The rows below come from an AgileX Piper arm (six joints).
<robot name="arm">
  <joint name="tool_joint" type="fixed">
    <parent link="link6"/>
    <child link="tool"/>
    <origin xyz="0 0 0"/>
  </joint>
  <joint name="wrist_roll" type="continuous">
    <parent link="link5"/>
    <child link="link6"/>
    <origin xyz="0 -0.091 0" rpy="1.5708 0 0"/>
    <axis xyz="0 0 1"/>
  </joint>
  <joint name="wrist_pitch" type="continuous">
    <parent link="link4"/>
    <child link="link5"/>
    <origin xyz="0 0 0" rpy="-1.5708 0 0"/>
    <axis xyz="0 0 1"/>
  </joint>
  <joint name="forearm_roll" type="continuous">
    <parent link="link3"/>
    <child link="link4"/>
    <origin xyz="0.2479 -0.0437 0" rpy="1.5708 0 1.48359"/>
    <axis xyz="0 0 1"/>
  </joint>
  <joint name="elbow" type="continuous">
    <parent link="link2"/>
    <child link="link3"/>
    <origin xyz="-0.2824 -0.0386 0"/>
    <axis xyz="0 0 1"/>
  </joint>
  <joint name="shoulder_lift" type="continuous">
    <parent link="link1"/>
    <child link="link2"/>
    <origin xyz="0 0 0" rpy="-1.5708 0 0"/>
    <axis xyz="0 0 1"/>
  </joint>
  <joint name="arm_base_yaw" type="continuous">
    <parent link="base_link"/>
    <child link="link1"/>
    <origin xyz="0 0 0.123"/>
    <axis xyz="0 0 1"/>
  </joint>
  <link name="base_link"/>
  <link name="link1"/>
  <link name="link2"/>
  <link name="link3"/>
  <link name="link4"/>
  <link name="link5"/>
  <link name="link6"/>
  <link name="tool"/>
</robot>
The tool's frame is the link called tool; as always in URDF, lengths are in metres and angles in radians. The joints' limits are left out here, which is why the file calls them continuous.
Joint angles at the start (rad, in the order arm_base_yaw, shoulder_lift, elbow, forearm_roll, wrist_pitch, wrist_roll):
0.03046 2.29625 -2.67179 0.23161 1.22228 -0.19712
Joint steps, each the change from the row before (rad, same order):
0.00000 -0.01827 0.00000 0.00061 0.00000 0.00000
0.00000 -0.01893 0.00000 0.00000 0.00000 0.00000
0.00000 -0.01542 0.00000 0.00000 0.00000 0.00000
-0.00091 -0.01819 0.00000 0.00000 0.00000 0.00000
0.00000 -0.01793 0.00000 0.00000 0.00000 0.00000
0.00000 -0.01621 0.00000 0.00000 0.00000 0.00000
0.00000 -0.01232 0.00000 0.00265 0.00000 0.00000
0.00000 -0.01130 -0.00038 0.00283 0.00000 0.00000
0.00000 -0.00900 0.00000 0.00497 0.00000 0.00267
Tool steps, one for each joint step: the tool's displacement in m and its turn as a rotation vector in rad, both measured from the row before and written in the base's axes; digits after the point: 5 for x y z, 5 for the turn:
-0.00478 -0.00009 0.00903 0.00110 -0.01824 0.00028
-0.00511 -0.00016 0.00925 0.00058 -0.01892 0.00000
-0.00429 -0.00013 0.00746 0.00047 -0.01541 0.00000
-0.00518 -0.00059 0.00871 0.00055 -0.01818 -0.00091
-0.00529 -0.00016 0.00849 0.00053 -0.01792 0.00000
-0.00492 -0.00015 0.00760 0.00048 -0.01620 0.00000
-0.00385 0.00011 0.00576 0.00259 -0.01225 0.00144
-0.00364 0.00013 0.00535 0.00270 -0.01161 0.00156
-0.00295 0.00033 0.00420 0.00648 -0.00822 0.00129

